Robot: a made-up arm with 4 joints.
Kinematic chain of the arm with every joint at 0, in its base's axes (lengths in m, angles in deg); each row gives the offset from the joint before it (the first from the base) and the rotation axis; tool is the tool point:
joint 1: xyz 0 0 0.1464 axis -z
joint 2: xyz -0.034 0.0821 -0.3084 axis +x
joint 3: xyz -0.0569 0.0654 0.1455 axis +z
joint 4: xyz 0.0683 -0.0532 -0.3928 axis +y
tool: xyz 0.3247 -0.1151 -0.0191
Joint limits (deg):
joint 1: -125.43..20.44
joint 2: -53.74..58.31
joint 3: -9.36..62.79
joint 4: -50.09..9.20
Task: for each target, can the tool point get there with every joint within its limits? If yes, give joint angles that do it. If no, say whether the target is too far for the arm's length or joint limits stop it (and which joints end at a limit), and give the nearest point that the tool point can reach.
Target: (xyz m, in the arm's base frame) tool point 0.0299 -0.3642 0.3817
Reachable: no: joint limits stop it (at a limit: joint 1, joint 2, joint 3) | nearest point 0.1720 -0.1116 -0.0649 | short by 0.532 m
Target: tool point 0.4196 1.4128 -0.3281
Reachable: no: too far | nearest point 0.1671 0.5625 -0.2217 | short by 0.893 m
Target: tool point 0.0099 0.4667 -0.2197
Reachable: yes | joints -42.63 38.78 36.47 -10.93
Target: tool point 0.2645 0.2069 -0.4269
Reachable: yes | joints -13.82 -37.33 42.91 -15.86
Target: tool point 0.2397 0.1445 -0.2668
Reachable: yes | joints -31.87 -1.86 3.18 -28.82
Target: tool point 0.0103 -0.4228 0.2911
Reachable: no: joint limits stop it (at a limit: joint 1, joint 2, joint 3) | nearest point 0.1900 -0.1814 -0.0999 | short by 0.493 m
